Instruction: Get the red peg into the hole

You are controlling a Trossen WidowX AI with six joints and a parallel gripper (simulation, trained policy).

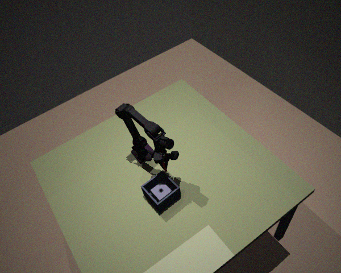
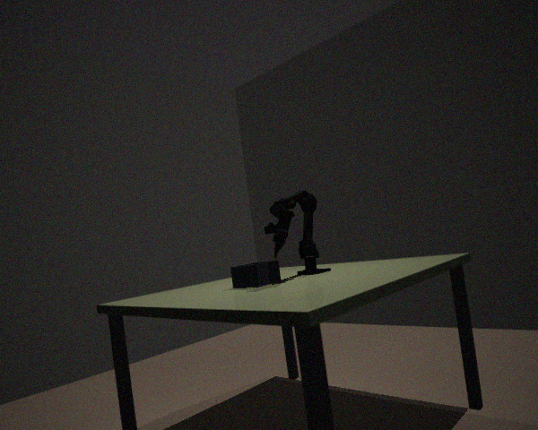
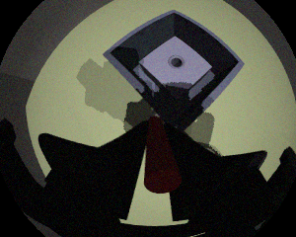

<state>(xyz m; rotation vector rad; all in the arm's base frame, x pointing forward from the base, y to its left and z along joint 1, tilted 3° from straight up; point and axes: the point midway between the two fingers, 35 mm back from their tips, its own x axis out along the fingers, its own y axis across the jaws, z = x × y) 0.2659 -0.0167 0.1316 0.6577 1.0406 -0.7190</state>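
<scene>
Right now my gripper tip is 50 mm short of the plate, 90 mm to the left of it and 90 mm above it. Round my gripper tip: red peg (10 mm behind, 20 mm above); dark box (50 mm ahead, 90 mm to the right, 100 mm below).
</scene>
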